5 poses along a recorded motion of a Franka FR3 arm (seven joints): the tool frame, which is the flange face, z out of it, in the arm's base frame.
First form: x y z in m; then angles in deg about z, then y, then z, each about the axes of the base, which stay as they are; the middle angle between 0 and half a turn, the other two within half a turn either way.
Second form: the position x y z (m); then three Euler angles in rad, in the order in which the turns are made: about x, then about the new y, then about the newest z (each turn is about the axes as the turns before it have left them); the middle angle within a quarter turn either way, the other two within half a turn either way. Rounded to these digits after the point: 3 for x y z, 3 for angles.
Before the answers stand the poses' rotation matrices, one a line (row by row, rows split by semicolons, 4 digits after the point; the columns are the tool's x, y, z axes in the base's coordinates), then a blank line. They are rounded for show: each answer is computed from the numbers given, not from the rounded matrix.
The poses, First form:
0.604 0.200 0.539 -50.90 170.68 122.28
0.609 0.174 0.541 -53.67 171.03 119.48
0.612 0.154 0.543 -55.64 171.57 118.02
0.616 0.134 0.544 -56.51 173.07 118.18
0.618 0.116 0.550 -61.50 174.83 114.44
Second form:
0.9885 -0.1242 -0.0865; -0.1117 -0.9843 0.1369; -0.1021 -0.1257 -0.9868
0.9893 -0.1241 -0.0767; -0.1130 -0.9843 0.1357; -0.0924 -0.1256 -0.9878
0.9910 -0.1146 -0.0689; -0.1050 -0.9860 0.1294; -0.0827 -0.1210 -0.9892
0.9938 -0.0954 -0.0570; -0.0890 -0.9903 0.1064; -0.0666 -0.1006 -0.9927
0.9967 -0.0723 -0.0373; -0.0690 -0.9942 0.0820; -0.0430 -0.0792 -0.9959

0.604 0.200 0.539 -3.004 -0.087 0.125
0.609 0.174 0.541 -3.005 -0.077 0.125
0.612 0.154 0.543 -3.012 -0.069 0.115
0.616 0.134 0.544 -3.035 -0.057 0.096
0.618 0.116 0.550 -3.059 -0.037 0.072

